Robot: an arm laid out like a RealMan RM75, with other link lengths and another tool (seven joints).
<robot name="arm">
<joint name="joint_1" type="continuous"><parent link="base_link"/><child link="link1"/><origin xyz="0 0 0.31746"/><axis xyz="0 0 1"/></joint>
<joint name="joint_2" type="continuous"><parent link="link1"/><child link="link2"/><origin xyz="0 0 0"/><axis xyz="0 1 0"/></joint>
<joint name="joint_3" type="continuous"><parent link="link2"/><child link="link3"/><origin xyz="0 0 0.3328"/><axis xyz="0 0 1"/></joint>
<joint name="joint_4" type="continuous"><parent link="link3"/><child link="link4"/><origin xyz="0 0 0"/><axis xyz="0 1 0"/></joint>
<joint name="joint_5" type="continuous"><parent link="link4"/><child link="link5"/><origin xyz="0 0 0.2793"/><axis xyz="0 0 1"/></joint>
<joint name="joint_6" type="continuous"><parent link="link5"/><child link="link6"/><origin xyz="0 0 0"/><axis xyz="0 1 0"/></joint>
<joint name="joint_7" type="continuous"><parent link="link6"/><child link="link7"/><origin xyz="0 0 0.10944"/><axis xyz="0 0 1"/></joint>
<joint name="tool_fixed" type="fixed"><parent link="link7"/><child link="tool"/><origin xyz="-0.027 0.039 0.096" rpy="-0.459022 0 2.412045"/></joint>
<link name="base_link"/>
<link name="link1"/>
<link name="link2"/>
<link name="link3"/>
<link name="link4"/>
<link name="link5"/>
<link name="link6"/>
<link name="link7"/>
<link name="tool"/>
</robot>
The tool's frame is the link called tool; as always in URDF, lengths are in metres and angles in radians. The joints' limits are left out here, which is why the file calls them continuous.
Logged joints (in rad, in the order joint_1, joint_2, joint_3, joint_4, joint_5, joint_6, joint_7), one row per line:
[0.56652 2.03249 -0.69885 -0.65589 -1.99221 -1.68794 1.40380]
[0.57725 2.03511 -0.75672 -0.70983 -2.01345 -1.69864 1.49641]
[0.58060 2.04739 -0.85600 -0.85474 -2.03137 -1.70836 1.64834]
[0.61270 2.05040 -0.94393 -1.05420 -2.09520 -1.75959 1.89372]
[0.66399 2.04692 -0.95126 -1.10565 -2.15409 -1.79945 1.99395]
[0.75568 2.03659 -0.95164 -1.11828 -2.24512 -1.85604 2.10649]
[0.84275 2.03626 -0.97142 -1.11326 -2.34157 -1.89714 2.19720]
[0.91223 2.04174 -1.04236 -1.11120 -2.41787 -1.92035 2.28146]
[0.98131 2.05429 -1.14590 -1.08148 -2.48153 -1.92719 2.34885]
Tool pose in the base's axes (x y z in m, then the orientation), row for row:
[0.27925 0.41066 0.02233 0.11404 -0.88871 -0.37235 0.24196]
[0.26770 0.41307 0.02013 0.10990 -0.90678 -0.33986 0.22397]
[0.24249 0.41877 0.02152 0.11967 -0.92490 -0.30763 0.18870]
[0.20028 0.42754 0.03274 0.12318 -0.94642 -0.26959 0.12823]
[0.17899 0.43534 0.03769 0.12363 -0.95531 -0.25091 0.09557]
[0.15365 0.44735 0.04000 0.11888 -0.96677 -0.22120 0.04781]
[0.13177 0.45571 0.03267 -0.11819 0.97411 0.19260 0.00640]
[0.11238 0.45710 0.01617 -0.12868 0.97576 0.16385 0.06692]
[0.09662 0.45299 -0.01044 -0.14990 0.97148 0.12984 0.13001]
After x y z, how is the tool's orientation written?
As a quaternion, x y z w.
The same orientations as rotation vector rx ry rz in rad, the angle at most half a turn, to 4 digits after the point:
[0.3118 -2.4298 -1.0180]
[0.3033 -2.5027 -0.9380]
[0.3366 -2.6012 -0.8652]
[0.3583 -2.7526 -0.7841]
[0.3664 -2.8313 -0.7436]
[0.3625 -2.9481 -0.6745]
[-0.3698 3.0479 0.6026]
[-0.3879 2.9414 0.4939]
[-0.4355 2.8226 0.3772]

